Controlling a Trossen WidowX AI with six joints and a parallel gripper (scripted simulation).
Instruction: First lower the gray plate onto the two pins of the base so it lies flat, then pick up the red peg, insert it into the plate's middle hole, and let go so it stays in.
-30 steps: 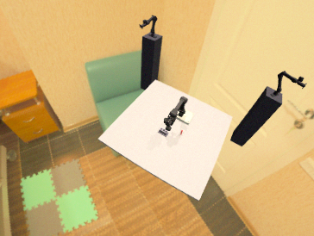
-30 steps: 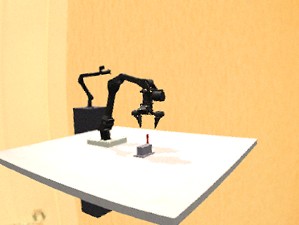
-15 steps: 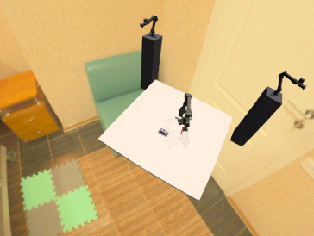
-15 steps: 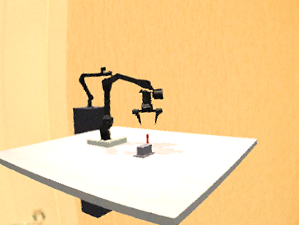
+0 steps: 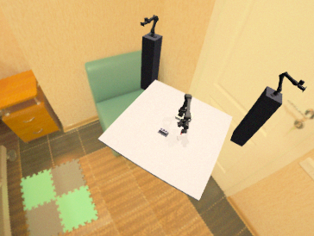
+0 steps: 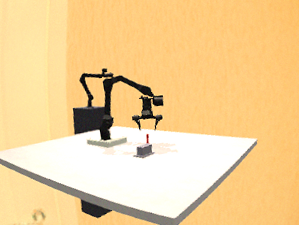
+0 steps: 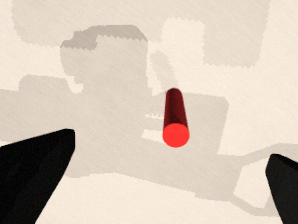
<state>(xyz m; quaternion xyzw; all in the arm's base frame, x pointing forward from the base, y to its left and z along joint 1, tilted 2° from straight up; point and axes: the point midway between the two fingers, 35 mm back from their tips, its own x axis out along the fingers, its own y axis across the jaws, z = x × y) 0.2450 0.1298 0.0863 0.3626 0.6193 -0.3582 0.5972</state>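
Now: gripper tip 10 cm short of the gray plate, 19 cm to the left of it and 5 cm above it. From my gripper tip the other things lie so: gray base (10 cm ahead, 19 cm to the right, 9 cm below).
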